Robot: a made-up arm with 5 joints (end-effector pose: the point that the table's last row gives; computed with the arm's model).
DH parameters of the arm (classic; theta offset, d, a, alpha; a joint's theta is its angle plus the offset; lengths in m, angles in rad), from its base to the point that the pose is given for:
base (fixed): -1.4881 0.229 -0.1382 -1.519
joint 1: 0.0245 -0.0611 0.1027 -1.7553
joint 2: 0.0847 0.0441 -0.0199 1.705
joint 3: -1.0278 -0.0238 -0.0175 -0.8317
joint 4: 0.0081 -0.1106 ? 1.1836
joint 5: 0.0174 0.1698 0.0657 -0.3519
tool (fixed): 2.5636 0.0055 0 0
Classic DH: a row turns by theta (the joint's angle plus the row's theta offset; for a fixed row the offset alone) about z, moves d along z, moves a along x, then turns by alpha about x.
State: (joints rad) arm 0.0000 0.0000 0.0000 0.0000 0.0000
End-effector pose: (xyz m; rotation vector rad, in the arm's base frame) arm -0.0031 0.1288 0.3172 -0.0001 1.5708 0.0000
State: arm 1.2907 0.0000 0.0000 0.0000 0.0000
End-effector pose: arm 0.0071 0.0521 0.2446 0.9579 1.4324 1.0632
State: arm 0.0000 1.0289 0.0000 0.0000 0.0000
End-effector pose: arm 0.0587 0.0399 0.3077 0.6881 1.4312 -0.9031
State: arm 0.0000 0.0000 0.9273 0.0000 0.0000
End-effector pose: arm -0.0031 -0.0122 0.3246 0.7235 1.4470 0.7235
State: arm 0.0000 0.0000 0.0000 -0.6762 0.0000
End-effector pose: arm 0.0139 0.2056 0.2229 -0.5983 1.9525 -0.1593
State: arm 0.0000 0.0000 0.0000 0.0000 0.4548
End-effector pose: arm 0.0068 0.1104 0.2962 0.2725 1.6744 0.4094
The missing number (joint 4, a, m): 0.026
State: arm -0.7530 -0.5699 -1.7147 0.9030 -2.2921
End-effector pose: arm -0.1573 0.0973 0.0842 -1.0461 -1.9690 -1.1565
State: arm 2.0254 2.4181 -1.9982 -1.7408 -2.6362
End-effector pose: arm -0.1070 0.1712 0.3519 -0.7128 -0.9526 2.3005
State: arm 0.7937 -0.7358 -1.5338 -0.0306 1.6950
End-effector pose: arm -0.0538 0.2164 0.1555 -0.0731 1.6950 1.2774
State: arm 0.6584 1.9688 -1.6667 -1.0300 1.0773
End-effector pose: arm -0.1642 0.0842 0.0217 -0.7645 -1.4406 1.0182
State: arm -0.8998 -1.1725 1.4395 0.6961 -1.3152
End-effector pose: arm 0.0709 0.0256 0.3931 -0.2677 2.0047 -0.3162
